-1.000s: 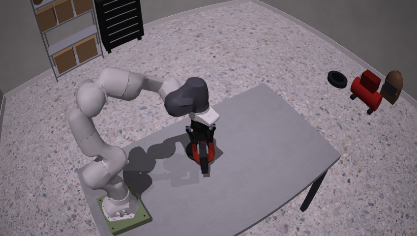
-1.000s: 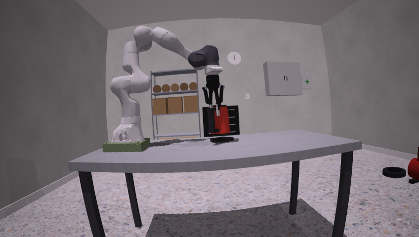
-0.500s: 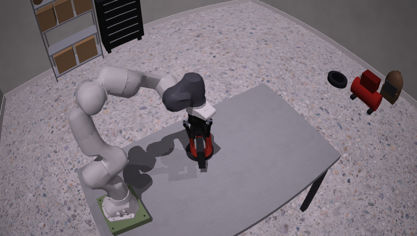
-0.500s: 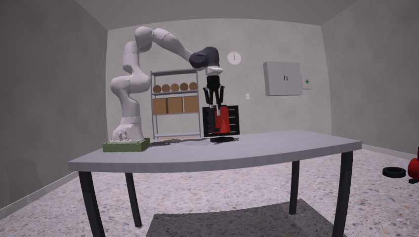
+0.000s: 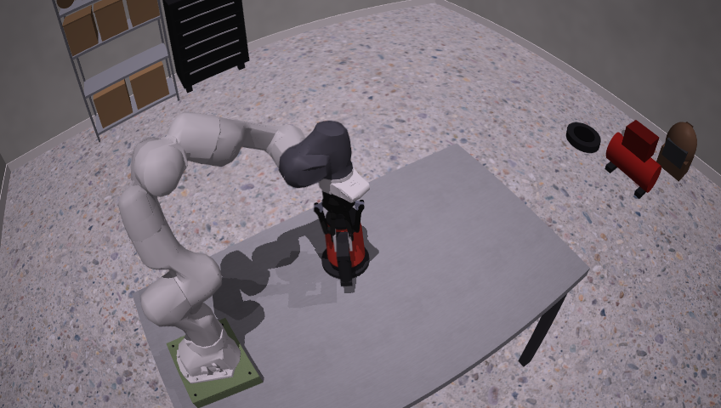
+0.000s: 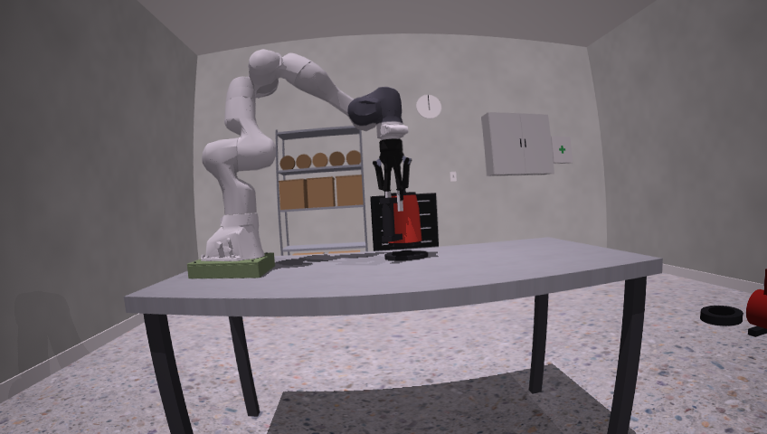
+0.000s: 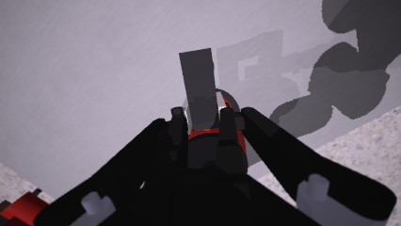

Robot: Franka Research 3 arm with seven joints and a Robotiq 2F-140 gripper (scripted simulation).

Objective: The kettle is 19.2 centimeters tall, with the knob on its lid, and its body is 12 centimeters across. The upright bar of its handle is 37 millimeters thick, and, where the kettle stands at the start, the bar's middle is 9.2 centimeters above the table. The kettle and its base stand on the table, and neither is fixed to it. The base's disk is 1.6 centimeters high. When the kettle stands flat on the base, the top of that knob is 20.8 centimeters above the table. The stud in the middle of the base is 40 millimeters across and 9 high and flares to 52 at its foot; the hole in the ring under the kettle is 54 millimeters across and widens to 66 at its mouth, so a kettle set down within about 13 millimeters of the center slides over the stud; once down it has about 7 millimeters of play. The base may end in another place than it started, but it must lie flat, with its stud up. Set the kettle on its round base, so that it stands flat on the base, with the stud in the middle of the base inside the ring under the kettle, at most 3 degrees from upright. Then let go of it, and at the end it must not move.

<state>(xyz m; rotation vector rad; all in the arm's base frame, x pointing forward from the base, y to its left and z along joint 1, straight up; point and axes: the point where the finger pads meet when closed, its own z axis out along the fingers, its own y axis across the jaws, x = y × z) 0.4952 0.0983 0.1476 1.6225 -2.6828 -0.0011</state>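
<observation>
Right now the red kettle is 2 cm ahead of my hand, 3 cm to the left of it and 5 cm below it. From my hand the other things lie so: black round base: 3 cm ahead, 8 cm to the left, 18 cm below.
</observation>
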